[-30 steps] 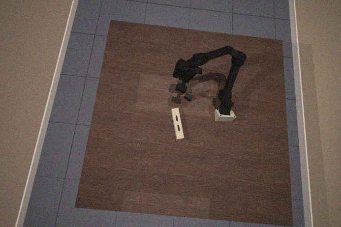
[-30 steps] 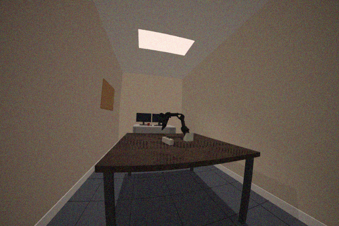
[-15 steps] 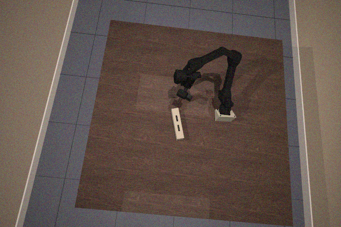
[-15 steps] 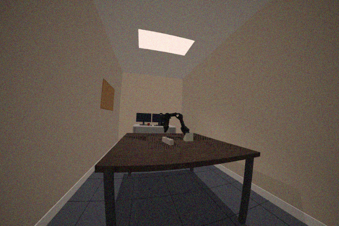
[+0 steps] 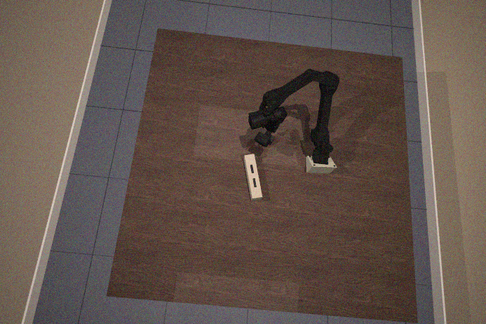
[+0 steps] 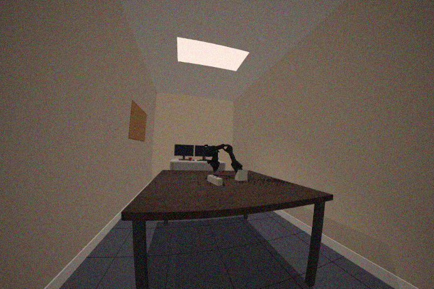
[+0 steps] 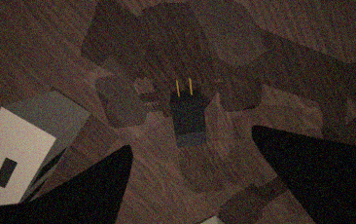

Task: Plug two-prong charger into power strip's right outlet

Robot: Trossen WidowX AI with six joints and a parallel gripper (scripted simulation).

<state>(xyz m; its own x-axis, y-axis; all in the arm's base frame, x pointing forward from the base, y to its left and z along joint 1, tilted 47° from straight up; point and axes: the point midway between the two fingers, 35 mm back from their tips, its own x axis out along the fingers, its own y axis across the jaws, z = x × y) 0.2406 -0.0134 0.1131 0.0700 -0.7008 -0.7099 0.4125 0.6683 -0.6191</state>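
My gripper tip is now 1 cm short of the black two-prong charger, 1 cm to the left of it and 5 cm above it.
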